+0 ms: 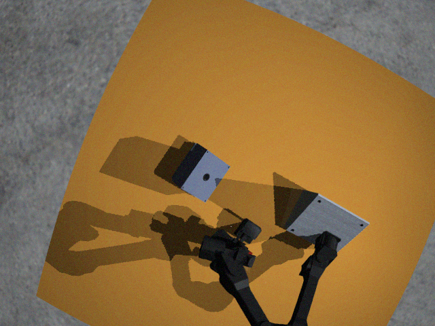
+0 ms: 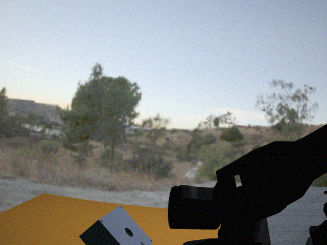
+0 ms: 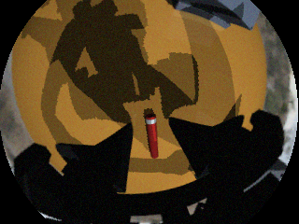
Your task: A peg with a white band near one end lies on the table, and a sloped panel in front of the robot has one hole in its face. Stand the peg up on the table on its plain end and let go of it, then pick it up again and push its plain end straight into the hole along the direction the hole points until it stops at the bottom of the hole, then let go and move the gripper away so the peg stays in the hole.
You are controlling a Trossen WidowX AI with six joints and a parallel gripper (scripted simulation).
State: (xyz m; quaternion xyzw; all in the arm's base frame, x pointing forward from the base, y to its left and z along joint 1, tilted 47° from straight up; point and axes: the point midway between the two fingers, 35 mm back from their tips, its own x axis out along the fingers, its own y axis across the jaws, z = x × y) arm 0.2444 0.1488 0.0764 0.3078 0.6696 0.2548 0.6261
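My gripper tip is 1 cm past the red peg. The rest, counted from my gripper tip: grey sloped panel: 20 cm ahead, 14 cm to the right, 6 cm above.
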